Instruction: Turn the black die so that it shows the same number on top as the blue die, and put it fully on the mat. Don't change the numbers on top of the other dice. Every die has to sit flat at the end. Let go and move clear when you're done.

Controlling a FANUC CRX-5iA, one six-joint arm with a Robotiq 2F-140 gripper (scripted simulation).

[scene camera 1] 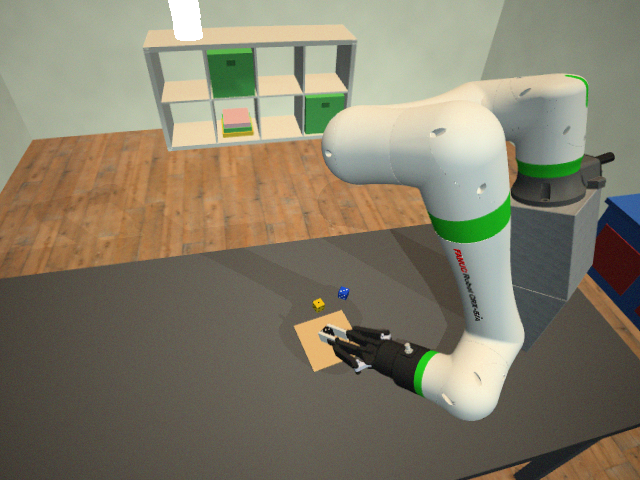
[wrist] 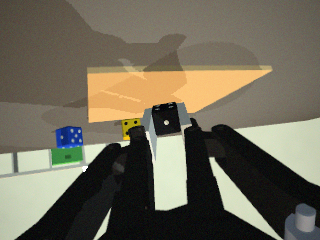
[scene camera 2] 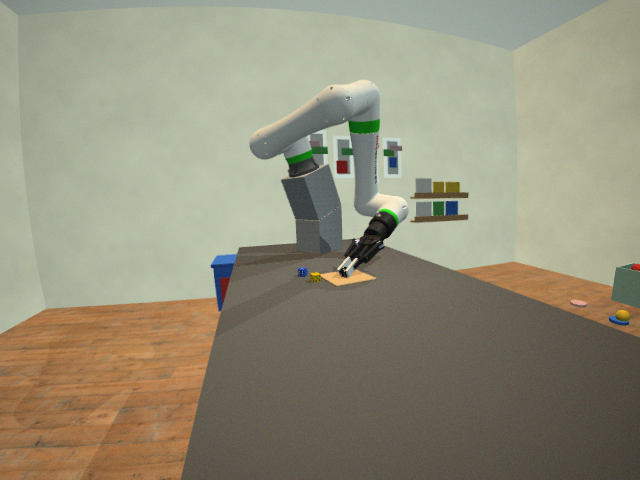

Labels:
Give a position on a mat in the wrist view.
114, 93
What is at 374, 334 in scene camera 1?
The gripper.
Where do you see a black die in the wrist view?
165, 116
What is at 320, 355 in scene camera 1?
A mat.

